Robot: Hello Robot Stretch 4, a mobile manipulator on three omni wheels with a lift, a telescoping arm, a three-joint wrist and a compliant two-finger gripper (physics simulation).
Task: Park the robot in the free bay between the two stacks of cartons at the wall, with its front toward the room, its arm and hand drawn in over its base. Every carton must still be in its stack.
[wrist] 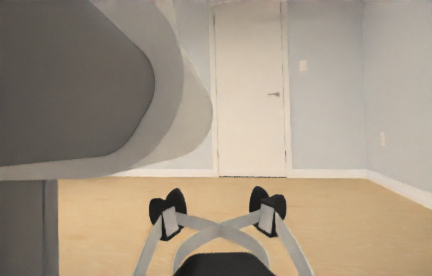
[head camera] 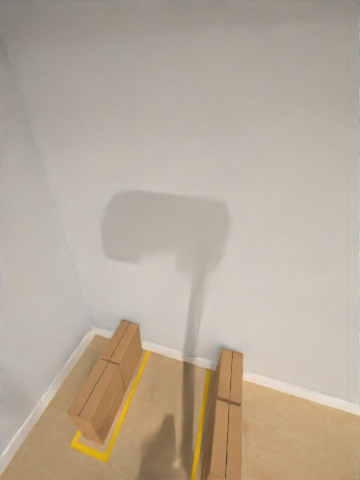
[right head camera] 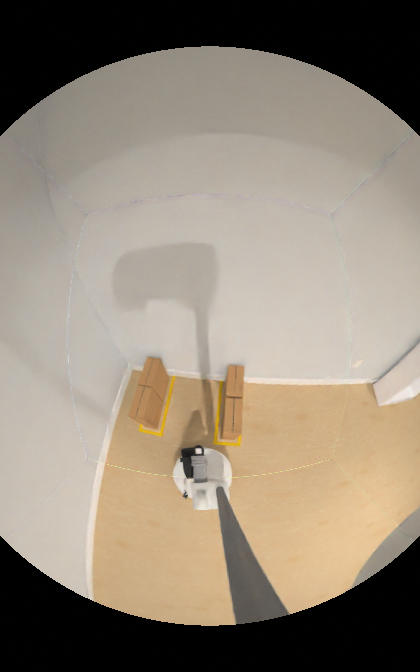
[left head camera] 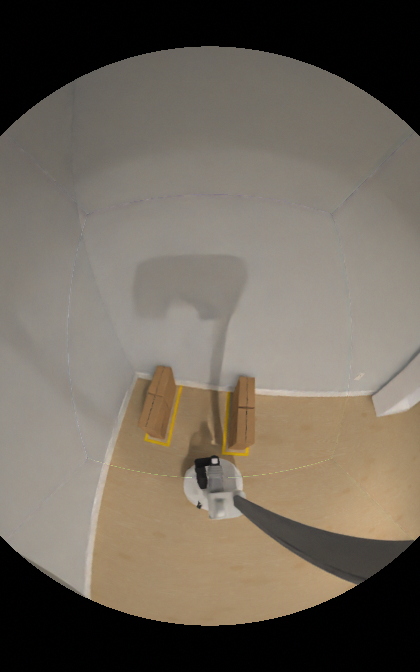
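The left carton stack (head camera: 102,380) (left head camera: 157,407) (right head camera: 149,397) and the right carton stack (head camera: 228,425) (left head camera: 243,415) (right head camera: 233,410) stand upright near the wall. The bay floor (head camera: 165,395) (left head camera: 192,412) (right head camera: 186,400) lies between them. My round white base (left head camera: 232,475) (right head camera: 220,465) is outside the bay's open end, nearer the right stack. The arm and black hand parts (left head camera: 201,475) (right head camera: 187,462) are drawn in over the base. My gripper (wrist: 217,203) is open and empty in the wrist view. Which way the base's front points is hard to tell.
Yellow tape (head camera: 201,425) (left head camera: 170,427) (right head camera: 217,415) edges both stacks. The side wall (head camera: 30,325) is left of the left stack. A white block-like object (left head camera: 395,397) (right head camera: 397,387) is at the far right. A closed door (wrist: 250,100) shows in the wrist view.
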